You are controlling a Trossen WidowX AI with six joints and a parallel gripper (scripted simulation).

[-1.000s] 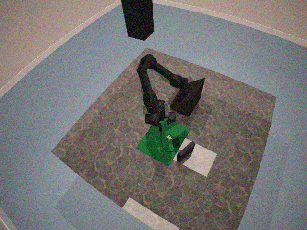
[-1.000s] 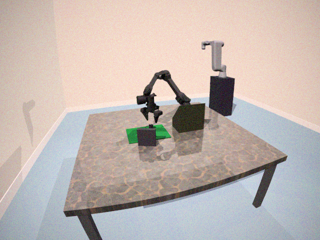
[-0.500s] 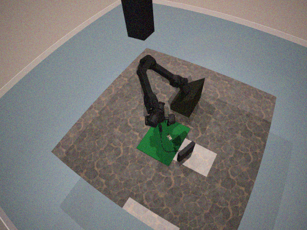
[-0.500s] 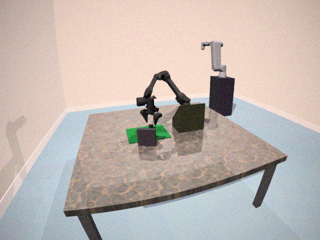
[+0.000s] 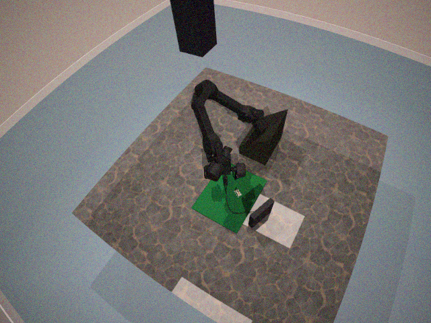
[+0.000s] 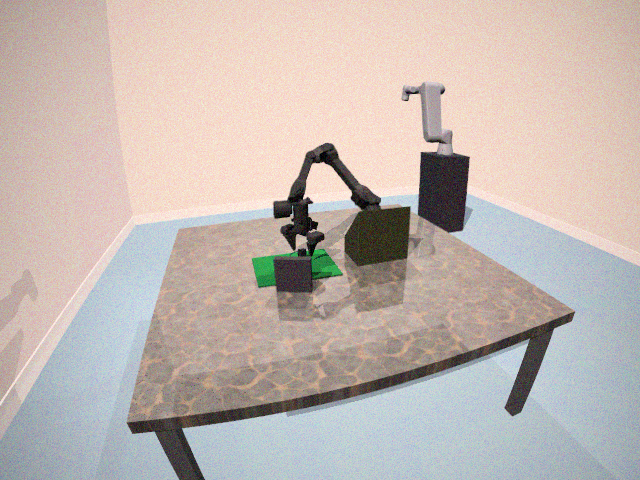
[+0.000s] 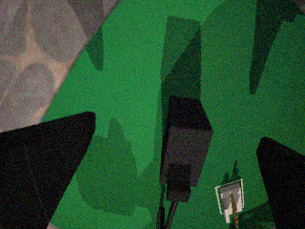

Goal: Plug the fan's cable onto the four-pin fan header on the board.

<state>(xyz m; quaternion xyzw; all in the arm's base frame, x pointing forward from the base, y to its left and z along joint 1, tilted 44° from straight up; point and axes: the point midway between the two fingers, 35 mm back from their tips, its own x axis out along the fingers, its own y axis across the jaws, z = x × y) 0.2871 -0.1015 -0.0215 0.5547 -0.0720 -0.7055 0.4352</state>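
Now: gripper tip right at the black plug. The rest, counted from my gripper tip: fan: 8 cm ahead, 22 cm to the left, 3 cm above; white four-pin header: 2 cm ahead, 8 cm to the left, 3 cm below; green board: 5 cm ahead, 5 cm to the left, 4 cm below.
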